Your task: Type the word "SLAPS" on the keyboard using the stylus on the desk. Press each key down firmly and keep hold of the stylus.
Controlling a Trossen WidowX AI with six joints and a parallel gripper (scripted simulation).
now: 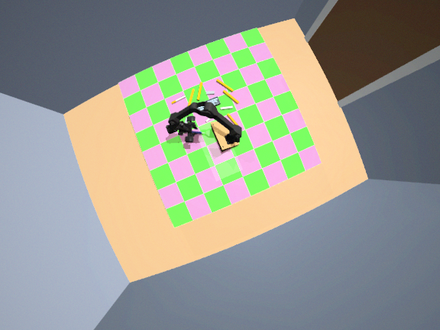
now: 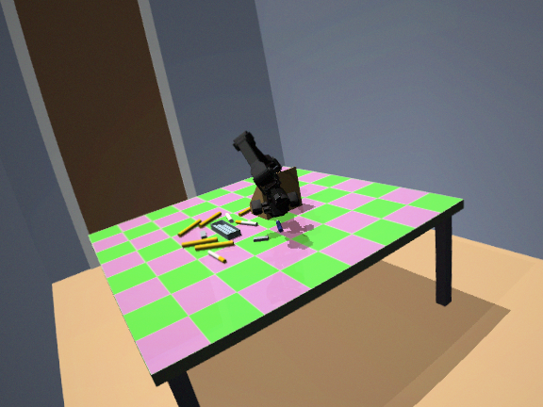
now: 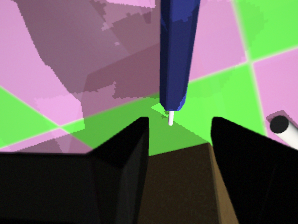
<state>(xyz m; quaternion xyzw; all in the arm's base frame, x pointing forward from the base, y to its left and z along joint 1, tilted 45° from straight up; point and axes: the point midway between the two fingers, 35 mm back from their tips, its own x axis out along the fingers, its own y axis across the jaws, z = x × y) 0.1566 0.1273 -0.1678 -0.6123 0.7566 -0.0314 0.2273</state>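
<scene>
Now: gripper tip 1 cm past the blue stylus, 1 cm to the left of it and 4 cm above it. Also, from my gripper tip: grey block 27 cm ahead, 20 cm to the right, 4 cm below.
</scene>
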